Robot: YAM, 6 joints.
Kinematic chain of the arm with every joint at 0, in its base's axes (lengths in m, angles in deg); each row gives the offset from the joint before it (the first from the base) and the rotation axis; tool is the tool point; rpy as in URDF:
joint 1: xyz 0 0 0.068 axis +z
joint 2: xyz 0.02 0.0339 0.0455 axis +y
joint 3: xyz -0.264 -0.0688 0 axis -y
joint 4: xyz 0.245 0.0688 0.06 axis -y
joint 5: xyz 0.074 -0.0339 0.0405 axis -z
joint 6: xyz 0.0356 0 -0.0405 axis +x
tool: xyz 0 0 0 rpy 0 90 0
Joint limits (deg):
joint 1: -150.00..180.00
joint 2: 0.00..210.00
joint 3: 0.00..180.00
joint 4: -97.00..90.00
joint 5: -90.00..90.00
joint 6: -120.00..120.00
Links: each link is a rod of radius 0.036 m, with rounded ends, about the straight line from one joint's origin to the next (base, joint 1, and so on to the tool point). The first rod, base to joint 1, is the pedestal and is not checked.
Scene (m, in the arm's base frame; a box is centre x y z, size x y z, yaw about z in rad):
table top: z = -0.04
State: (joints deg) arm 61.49 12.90 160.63 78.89 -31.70 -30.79
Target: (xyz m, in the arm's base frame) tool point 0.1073 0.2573 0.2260
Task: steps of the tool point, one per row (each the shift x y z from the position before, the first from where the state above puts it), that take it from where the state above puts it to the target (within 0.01 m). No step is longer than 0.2 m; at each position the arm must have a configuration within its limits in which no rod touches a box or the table.
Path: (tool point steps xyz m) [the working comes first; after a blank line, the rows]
Joints at the target: 63.19 77.88 30.65 43.64 -34.73 -30.79
Straight joint move there: clear.

1: 0.0158 0.0259 0.1529
2: 0.0393 0.0702 0.1358
3: 0.0580 0.1066 0.1006
4: 0.0689 0.1292 0.0526
5: 0.0705 0.1342 -0.0014
6: 0.0625 0.1208 -0.0533
7: 0.0460 0.0910 -0.0947
8: 0.0242 0.0493 -0.1195
9: 0.0002 0.0029 -0.1237

